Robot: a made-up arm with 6 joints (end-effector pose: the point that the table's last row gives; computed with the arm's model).
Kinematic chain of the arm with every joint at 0, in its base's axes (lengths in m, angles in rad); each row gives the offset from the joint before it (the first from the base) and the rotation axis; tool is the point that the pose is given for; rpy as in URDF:
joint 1: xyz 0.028 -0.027 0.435 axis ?
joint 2: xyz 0 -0.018 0.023 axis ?
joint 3: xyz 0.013 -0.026 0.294 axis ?
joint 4: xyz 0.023 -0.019 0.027 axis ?
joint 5: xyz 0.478 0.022 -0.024 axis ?
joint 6: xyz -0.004 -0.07 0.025 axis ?
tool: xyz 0.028 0.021 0.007 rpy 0 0 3.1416
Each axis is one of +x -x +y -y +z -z.
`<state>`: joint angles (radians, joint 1 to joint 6).
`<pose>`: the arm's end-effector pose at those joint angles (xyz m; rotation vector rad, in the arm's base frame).
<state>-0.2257 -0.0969 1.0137 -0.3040 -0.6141 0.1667</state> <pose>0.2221 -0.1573 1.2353 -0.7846 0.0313 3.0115</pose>
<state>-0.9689 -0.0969 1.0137 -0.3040 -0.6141 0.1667</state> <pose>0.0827 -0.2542 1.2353 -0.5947 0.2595 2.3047</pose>
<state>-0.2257 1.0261 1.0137 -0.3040 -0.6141 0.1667</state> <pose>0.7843 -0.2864 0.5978 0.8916 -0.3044 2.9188</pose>
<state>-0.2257 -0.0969 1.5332 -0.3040 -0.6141 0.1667</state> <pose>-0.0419 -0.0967 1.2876 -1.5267 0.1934 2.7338</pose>
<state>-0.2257 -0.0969 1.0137 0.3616 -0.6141 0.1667</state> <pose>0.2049 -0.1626 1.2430 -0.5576 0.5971 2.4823</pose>
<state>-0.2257 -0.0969 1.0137 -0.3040 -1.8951 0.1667</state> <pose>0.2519 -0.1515 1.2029 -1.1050 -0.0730 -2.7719</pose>
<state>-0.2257 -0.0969 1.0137 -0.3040 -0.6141 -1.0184</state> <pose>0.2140 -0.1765 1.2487 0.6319 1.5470 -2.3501</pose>
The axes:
joint 1: +z
joint 2: +y
joint 3: -y
joint 4: -x
joint 5: -y
joint 6: -x

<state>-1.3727 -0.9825 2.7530 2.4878 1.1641 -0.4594</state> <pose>-0.1202 0.5651 0.3378 -0.2724 1.1955 -1.5979</pose>
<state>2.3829 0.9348 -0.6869 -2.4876 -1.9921 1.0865</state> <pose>-0.1599 0.1611 0.1204 -2.0339 0.3500 0.3244</pose>
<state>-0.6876 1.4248 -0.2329 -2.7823 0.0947 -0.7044</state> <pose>0.1912 -0.2083 -0.0303 -0.7832 -1.2360 -0.7786</pose>
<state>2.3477 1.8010 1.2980 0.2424 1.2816 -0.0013</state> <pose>-0.4154 0.5485 0.1845 0.4476 0.6625 -0.5579</pose>
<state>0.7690 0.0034 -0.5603 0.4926 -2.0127 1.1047</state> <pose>0.4207 0.1930 0.4839 -1.7962 -1.5474 0.0181</pose>
